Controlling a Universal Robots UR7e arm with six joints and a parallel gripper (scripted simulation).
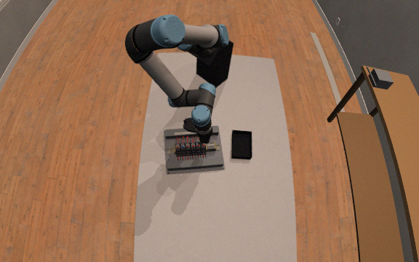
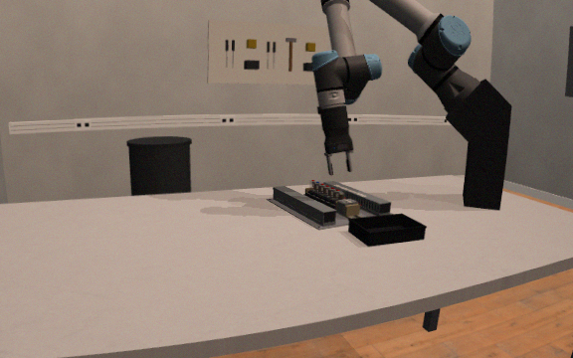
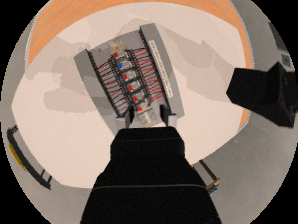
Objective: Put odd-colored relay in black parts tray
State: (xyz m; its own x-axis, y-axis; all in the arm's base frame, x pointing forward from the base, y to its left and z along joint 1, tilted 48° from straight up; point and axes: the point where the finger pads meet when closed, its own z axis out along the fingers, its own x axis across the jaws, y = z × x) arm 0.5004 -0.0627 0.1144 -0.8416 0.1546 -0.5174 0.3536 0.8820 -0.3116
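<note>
The red-button relay lies 13 cm to the right of my hand, 9 cm below it and 2 cm behind it. The rest, counted from my hand: grey relay panel (11 cm below, 4 cm to the right); then black parts tray (23 cm to the left, 12 cm below, 4 cm ahead).
</note>
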